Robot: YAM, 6 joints.
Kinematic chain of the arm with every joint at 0, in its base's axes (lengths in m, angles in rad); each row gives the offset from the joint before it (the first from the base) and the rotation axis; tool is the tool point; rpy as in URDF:
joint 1: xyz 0 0 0.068 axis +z
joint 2: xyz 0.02 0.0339 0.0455 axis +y
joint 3: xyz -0.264 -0.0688 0 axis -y
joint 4: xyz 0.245 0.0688 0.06 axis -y
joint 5: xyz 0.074 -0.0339 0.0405 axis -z
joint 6: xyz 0.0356 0 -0.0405 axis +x
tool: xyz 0 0 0 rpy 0 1.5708 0
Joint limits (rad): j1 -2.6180..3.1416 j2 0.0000..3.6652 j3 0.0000..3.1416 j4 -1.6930..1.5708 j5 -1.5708..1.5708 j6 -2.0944..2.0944
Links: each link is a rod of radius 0.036 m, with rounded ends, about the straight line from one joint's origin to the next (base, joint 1, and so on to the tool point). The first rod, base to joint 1, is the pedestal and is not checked.
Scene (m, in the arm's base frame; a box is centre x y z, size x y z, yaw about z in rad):
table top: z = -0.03
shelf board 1: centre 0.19 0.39 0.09 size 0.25 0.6 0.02 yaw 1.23
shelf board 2: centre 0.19 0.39 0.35 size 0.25 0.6 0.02 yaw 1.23
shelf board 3: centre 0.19 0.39 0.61 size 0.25 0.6 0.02 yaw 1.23
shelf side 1: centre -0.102 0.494 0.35 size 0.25 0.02 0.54 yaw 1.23
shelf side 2: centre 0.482 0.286 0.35 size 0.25 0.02 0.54 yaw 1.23
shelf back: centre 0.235 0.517 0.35 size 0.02 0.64 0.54 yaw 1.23
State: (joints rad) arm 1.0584 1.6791 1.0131 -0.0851 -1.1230 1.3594
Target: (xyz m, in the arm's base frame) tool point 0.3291 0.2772 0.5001
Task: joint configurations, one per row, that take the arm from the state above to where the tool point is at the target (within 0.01 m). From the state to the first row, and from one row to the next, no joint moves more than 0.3 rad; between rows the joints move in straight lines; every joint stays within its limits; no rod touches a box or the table.
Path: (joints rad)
1: 1.0104 1.4753 0.8614 -0.1836 -1.1580 1.3594
2: 0.9625 1.2716 0.7096 -0.2821 -1.1930 1.3594
3: 0.9145 1.0678 0.5579 -0.3806 -1.2280 1.3594
4: 0.7577 1.1445 0.8115 -0.2804 -1.1557 1.3594
5: 0.6008 1.2211 1.0652 -0.1801 -1.0833 1.3594
6: 0.4440 1.2977 1.3189 -0.0798 -1.0109 1.3594
7: 0.2871 1.3743 1.5725 0.0205 -0.9386 1.3594
8: 0.4623 1.6428 1.8267 0.1219 -0.8973 1.3594
9: 0.6375 1.9113 2.0809 0.2234 -0.8561 1.3594

